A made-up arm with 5 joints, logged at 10 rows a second.
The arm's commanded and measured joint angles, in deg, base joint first. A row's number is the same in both.
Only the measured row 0 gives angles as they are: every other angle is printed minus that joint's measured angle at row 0.
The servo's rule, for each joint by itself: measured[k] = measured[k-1] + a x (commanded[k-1-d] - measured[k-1]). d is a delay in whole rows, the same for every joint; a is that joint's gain. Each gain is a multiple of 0.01, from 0.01 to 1. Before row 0 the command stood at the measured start. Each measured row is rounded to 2 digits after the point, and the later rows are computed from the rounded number. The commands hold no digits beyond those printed.
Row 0, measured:
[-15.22, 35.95, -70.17, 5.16, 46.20]
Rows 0 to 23, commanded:
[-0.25, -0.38, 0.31, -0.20, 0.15]
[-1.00, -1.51, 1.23, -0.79, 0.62]
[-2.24, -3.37, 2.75, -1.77, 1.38]
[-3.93, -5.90, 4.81, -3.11, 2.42]
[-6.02, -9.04, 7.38, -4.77, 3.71]
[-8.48, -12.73, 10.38, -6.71, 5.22]
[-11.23, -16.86, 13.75, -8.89, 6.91]
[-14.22, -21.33, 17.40, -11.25, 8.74]
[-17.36, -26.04, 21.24, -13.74, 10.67]
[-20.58, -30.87, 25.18, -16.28, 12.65]
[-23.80, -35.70, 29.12, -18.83, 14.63]
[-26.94, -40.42, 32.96, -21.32, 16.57]
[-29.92, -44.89, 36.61, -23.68, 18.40]
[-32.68, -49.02, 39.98, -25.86, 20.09]
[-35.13, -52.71, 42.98, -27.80, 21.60]
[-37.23, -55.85, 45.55, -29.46, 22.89]
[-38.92, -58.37, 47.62, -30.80, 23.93]
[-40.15, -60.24, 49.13, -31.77, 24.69]
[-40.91, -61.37, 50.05, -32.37, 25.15]
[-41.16, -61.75, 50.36, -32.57, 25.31]
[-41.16, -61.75, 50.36, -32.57, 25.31]
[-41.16, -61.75, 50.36, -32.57, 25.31]
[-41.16, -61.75, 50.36, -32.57, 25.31]
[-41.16, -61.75, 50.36, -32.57, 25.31]
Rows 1 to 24, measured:
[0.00, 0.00, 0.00, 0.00, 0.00]
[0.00, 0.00, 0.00, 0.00, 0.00]
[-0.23, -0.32, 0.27, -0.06, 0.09]
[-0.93, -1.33, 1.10, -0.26, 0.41]
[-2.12, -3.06, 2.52, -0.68, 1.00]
[-3.77, -5.47, 4.49, -1.36, 1.87]
[-5.82, -8.50, 6.98, -2.31, 2.99]
[-8.24, -12.10, 9.90, -3.54, 4.35]
[-10.96, -16.15, 13.21, -5.04, 5.91]
[-13.93, -20.55, 16.81, -6.78, 7.64]
[-17.05, -25.22, 20.62, -8.73, 9.49]
[-20.26, -30.02, 24.54, -10.84, 11.42]
[-23.48, -34.85, 28.48, -13.08, 13.38]
[-26.63, -39.58, 32.33, -15.39, 15.33]
[-29.62, -44.09, 36.01, -17.71, 17.20]
[-32.40, -48.28, 39.42, -19.99, 18.96]
[-34.88, -52.05, 42.48, -22.18, 20.57]
[-37.02, -55.28, 45.12, -24.22, 21.99]
[-38.75, -57.91, 47.27, -26.06, 23.17]
[-40.02, -59.89, 48.87, -27.66, 24.10]
[-40.83, -61.15, 49.88, -28.98, 24.74]
[-41.13, -61.66, 50.29, -29.99, 25.09]
[-41.16, -61.74, 50.35, -30.71, 25.22]
[-41.16, -61.75, 50.36, -31.23, 25.27]
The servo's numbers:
d 2
a 0.91 0.85 0.86 0.28 0.61

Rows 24 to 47, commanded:
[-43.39, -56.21, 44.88, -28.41, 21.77]
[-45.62, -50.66, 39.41, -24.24, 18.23]
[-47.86, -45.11, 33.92, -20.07, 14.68]
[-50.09, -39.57, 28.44, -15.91, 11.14]
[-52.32, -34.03, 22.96, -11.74, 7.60]
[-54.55, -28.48, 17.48, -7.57, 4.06]
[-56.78, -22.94, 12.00, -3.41, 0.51]
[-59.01, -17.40, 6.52, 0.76, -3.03]
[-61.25, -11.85, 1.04, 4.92, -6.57]
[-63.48, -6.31, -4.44, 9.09, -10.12]
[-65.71, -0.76, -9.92, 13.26, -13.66]
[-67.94, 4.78, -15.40, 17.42, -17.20]
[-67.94, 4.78, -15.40, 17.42, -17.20]
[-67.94, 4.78, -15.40, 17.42, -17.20]
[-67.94, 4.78, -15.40, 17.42, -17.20]
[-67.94, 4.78, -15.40, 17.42, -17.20]
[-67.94, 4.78, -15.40, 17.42, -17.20]
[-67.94, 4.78, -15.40, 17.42, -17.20]
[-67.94, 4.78, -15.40, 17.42, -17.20]
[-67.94, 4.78, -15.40, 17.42, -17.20]
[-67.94, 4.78, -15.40, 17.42, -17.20]
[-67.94, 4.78, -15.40, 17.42, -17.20]
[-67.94, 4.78, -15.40, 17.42, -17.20]
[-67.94, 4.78, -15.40, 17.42, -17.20]
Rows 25 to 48, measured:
[-41.16, -61.75, 50.36, -31.61, 25.29]
[-41.16, -61.75, 50.36, -31.88, 25.30]
[-43.19, -57.04, 45.65, -30.91, 23.15]
[-45.40, -51.62, 40.28, -29.04, 20.15]
[-47.64, -46.09, 34.81, -26.53, 16.81]
[-49.87, -40.55, 29.33, -23.56, 13.35]
[-52.10, -35.01, 23.85, -20.25, 9.84]
[-54.33, -29.46, 18.37, -16.70, 6.31]
[-56.56, -23.92, 12.89, -12.98, 2.77]
[-58.79, -18.38, 7.41, -9.13, -0.77]
[-61.03, -12.83, 1.93, -5.20, -4.31]
[-63.26, -7.29, -3.55, -1.20, -7.85]
[-65.49, -1.74, -9.03, 2.85, -11.39]
[-67.72, 3.80, -14.51, 6.93, -14.93]
[-67.92, 4.63, -15.28, 9.87, -16.31]
[-67.94, 4.76, -15.38, 11.98, -16.85]
[-67.94, 4.78, -15.40, 13.50, -17.06]
[-67.94, 4.78, -15.40, 14.60, -17.15]
[-67.94, 4.78, -15.40, 15.39, -17.18]
[-67.94, 4.78, -15.40, 15.96, -17.19]
[-67.94, 4.78, -15.40, 16.37, -17.20]
[-67.94, 4.78, -15.40, 16.66, -17.20]
[-67.94, 4.78, -15.40, 16.87, -17.20]
[-67.94, 4.78, -15.40, 17.02, -17.20]

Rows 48 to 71, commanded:
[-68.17, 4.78, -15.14, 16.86, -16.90]
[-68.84, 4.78, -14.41, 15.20, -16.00]
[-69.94, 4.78, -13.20, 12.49, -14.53]
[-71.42, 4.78, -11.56, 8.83, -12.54]
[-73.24, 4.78, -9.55, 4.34, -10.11]
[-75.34, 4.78, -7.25, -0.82, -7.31]
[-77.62, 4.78, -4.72, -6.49, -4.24]
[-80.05, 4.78, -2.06, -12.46, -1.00]
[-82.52, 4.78, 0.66, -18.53, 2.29]
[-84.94, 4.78, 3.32, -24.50, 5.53]
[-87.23, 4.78, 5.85, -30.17, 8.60]
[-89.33, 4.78, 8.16, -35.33, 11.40]
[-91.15, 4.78, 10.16, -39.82, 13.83]
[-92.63, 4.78, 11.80, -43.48, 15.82]
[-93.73, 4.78, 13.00, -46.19, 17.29]
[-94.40, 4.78, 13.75, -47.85, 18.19]
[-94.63, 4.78, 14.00, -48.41, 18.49]
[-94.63, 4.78, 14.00, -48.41, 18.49]
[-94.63, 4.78, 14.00, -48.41, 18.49]
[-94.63, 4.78, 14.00, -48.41, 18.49]
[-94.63, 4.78, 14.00, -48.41, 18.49]
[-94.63, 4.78, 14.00, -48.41, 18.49]
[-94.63, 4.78, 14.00, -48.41, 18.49]
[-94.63, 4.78, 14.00, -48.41, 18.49]
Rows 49 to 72, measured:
[-67.94, 4.78, -15.40, 17.13, -17.20]
[-67.94, 4.78, -15.40, 17.21, -17.20]
[-68.15, 4.78, -15.18, 17.11, -17.02]
[-68.78, 4.78, -14.52, 16.58, -16.40]
[-69.84, 4.78, -13.38, 15.43, -15.26]
[-71.28, 4.78, -11.81, 13.58, -13.60]
[-73.06, 4.78, -9.87, 10.99, -11.47]
[-75.13, 4.78, -7.62, 7.68, -8.93]
[-77.40, 4.78, -5.13, 3.71, -6.07]
[-79.81, 4.78, -2.49, -0.82, -2.98]
[-82.28, 4.78, 0.22, -5.78, 0.23]
[-84.70, 4.78, 2.89, -11.02, 3.46]
[-87.00, 4.78, 5.44, -16.38, 6.60]
[-89.12, 4.78, 7.78, -21.69, 9.53]
[-90.97, 4.78, 9.83, -26.77, 12.15]
[-92.48, 4.78, 11.52, -31.45, 14.39]
[-93.62, 4.78, 12.79, -35.58, 16.16]
[-94.33, 4.78, 13.62, -39.02, 17.40]
[-94.60, 4.78, 13.95, -41.65, 18.06]
[-94.63, 4.78, 13.99, -43.54, 18.32]
[-94.63, 4.78, 14.00, -44.90, 18.42]
[-94.63, 4.78, 14.00, -45.88, 18.46]
[-94.63, 4.78, 14.00, -46.59, 18.48]
[-94.63, 4.78, 14.00, -47.10, 18.49]

